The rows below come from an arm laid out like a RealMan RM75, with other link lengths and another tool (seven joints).
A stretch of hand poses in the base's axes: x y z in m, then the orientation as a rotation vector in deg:
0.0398, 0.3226, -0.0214, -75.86, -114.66, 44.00
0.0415, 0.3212, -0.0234, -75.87, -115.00, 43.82
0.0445, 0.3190, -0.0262, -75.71, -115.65, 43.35
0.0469, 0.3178, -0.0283, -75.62, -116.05, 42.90
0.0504, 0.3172, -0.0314, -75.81, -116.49, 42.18
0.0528, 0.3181, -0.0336, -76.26, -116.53, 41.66
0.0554, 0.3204, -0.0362, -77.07, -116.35, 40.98
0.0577, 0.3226, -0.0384, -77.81, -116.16, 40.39
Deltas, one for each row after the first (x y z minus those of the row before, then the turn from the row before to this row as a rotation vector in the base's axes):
0.0017, -0.0014, -0.0020, 0.09, -0.28, 0.13
0.0030, -0.0022, -0.0028, 0.33, -0.47, 0.30
0.0024, -0.0012, -0.0021, 0.31, -0.33, 0.13
0.0035, -0.0006, -0.0031, 0.37, -0.56, -0.05
0.0024, 0.0009, -0.0022, 0.16, -0.37, -0.33
0.0026, 0.0023, -0.0026, 0.14, -0.44, -0.67
0.0023, 0.0022, -0.0022, 0.10, -0.38, -0.61

